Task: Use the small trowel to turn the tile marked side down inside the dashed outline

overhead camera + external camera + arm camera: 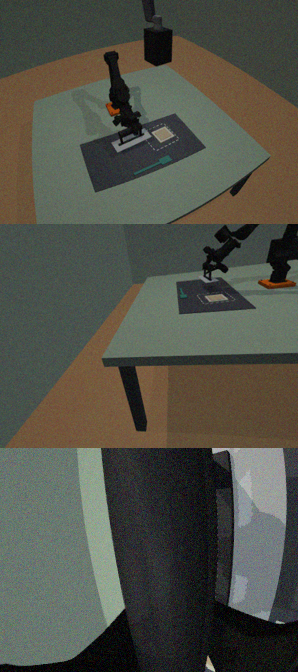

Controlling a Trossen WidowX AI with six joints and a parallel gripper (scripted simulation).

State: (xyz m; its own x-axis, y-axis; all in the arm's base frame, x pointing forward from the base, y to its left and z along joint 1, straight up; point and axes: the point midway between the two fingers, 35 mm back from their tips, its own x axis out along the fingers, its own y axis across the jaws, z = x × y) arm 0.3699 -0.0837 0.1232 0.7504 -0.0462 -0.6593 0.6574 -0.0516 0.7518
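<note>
Right now the dark mat is 130 mm below my gripper tip and 20 mm to the left of it. Also, from my gripper tip: white tile: 180 mm to the left, 110 mm below, 10 mm behind; then teal trowel: 140 mm ahead, 110 mm below, 20 mm to the left.
</note>
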